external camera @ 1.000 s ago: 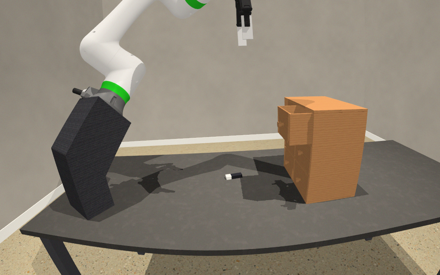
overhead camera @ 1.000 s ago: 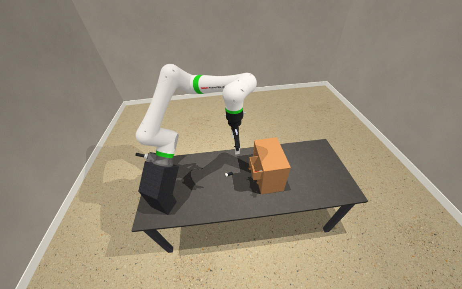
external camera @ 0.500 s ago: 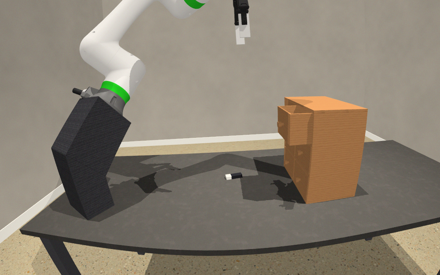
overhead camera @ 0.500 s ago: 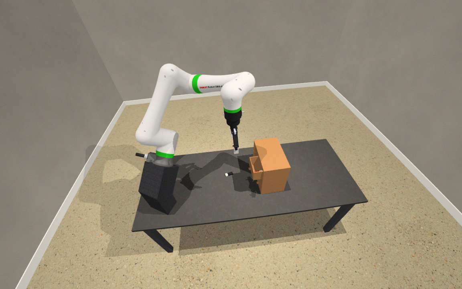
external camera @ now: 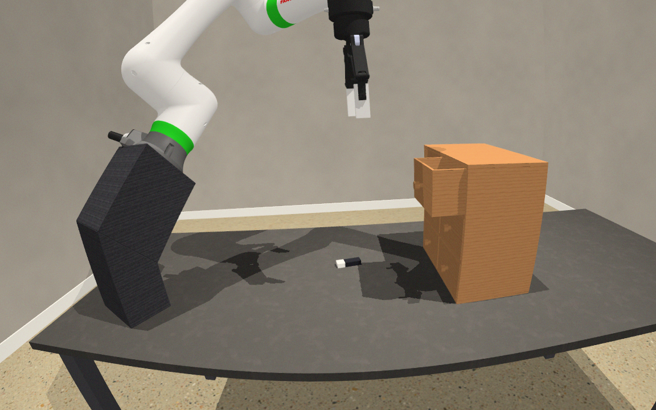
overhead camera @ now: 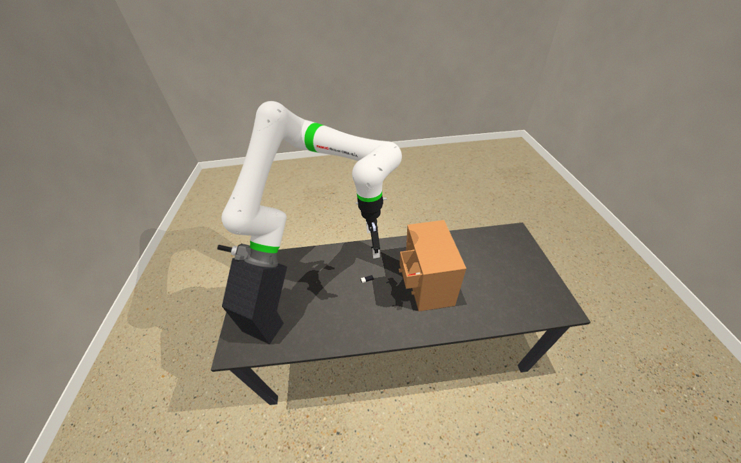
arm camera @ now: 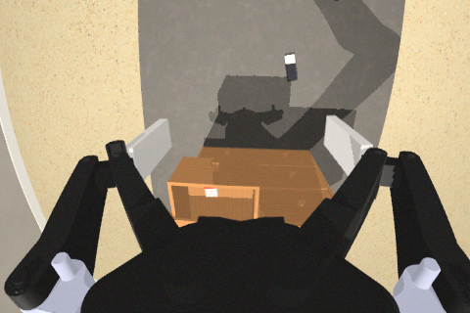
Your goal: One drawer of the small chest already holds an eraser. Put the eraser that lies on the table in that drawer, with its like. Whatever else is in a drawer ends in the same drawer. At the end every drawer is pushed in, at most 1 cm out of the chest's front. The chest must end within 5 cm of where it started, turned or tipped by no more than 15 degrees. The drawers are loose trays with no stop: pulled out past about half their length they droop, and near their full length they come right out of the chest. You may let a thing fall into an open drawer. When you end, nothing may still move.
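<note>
My gripper is now 6 cm past the eraser, 10 cm to the right of it and 40 cm above it.
</note>
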